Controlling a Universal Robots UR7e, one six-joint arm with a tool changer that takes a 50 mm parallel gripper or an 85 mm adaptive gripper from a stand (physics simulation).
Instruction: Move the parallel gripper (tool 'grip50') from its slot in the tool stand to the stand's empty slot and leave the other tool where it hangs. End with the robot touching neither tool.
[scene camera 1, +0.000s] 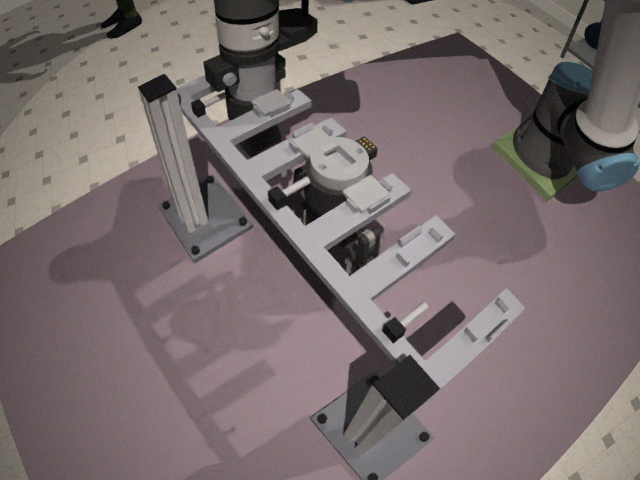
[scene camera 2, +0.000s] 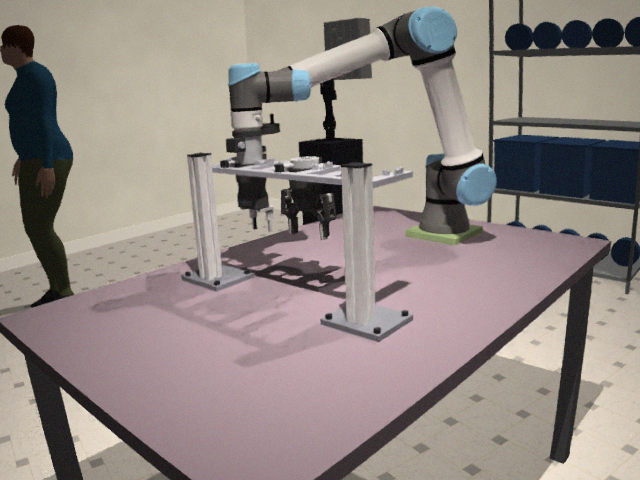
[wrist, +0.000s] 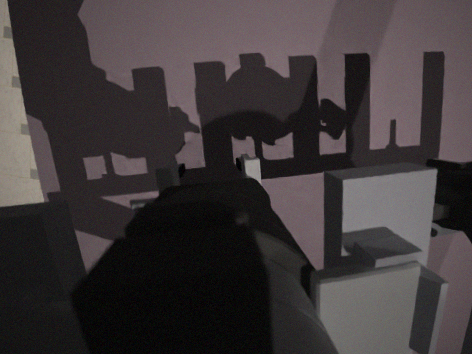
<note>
I see an adaptive gripper (scene camera 1: 339, 168) and a parallel gripper (scene camera 1: 238, 102).
The adaptive gripper also shows in scene camera 2 (scene camera 2: 307, 196). The parallel gripper shows as well in scene camera 2 (scene camera 2: 252, 194) and in the wrist view (wrist: 354, 301).
</note>
